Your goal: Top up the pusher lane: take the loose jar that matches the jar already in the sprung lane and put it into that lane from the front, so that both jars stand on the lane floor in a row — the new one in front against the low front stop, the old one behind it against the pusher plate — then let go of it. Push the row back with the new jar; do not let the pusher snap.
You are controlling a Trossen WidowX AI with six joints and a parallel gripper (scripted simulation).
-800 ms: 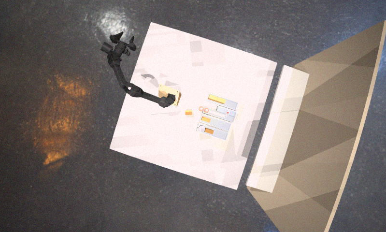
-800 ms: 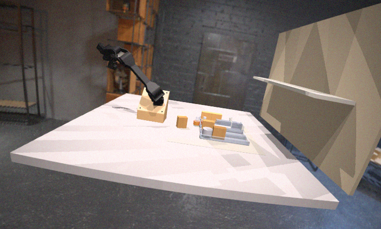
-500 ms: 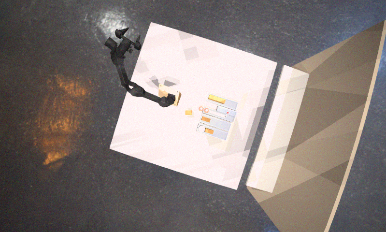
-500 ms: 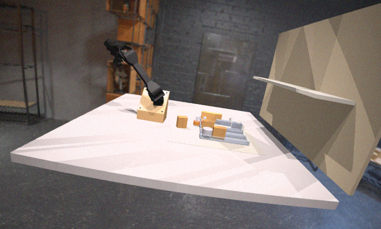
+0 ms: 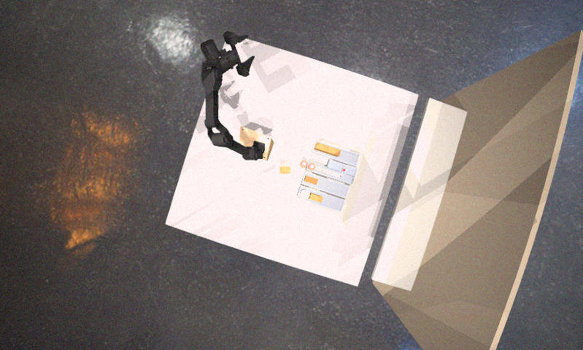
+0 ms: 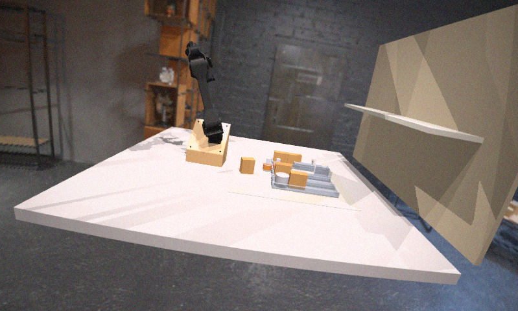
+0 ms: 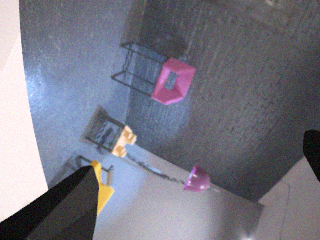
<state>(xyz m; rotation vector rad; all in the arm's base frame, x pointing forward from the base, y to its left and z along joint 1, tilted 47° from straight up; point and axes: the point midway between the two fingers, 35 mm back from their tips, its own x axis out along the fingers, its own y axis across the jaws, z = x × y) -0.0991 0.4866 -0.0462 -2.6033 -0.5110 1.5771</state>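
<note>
My gripper tip is now 28 cm short of the brown box, 48 cm to the left of it and 39 cm above it.
</note>
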